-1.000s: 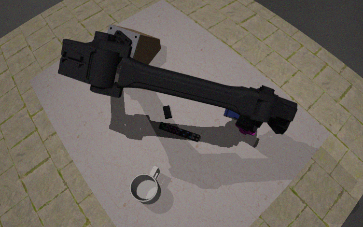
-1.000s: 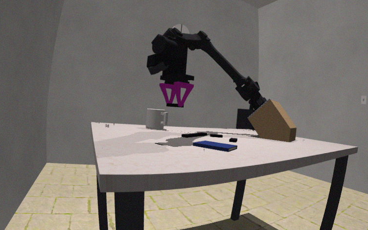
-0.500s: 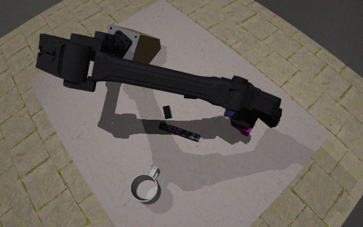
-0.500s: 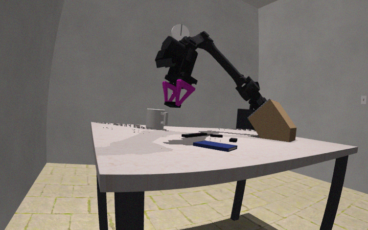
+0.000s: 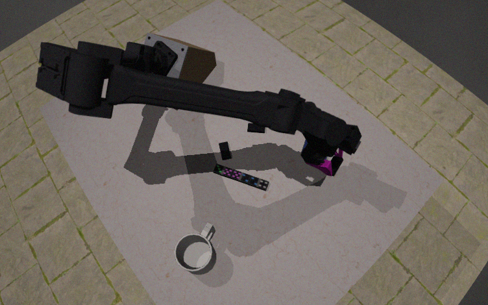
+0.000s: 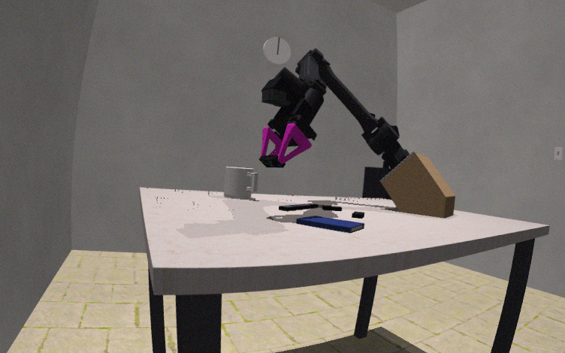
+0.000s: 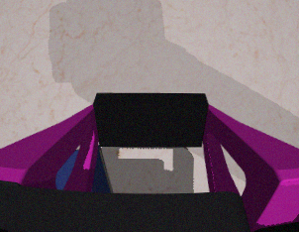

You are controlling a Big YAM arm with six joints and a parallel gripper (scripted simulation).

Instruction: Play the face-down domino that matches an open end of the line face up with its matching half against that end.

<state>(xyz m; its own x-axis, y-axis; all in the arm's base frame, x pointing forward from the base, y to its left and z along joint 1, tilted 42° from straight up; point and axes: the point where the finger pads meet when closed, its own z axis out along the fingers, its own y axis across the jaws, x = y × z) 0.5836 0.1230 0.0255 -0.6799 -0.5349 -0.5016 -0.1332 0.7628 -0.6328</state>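
Now: hand 12 cm above the blue book, 9 cm to the right of it and 9 cm past it. Also, from my hand: domino (right at my hand); mug (39 cm to the right, 12 cm behind, 8 cm below).
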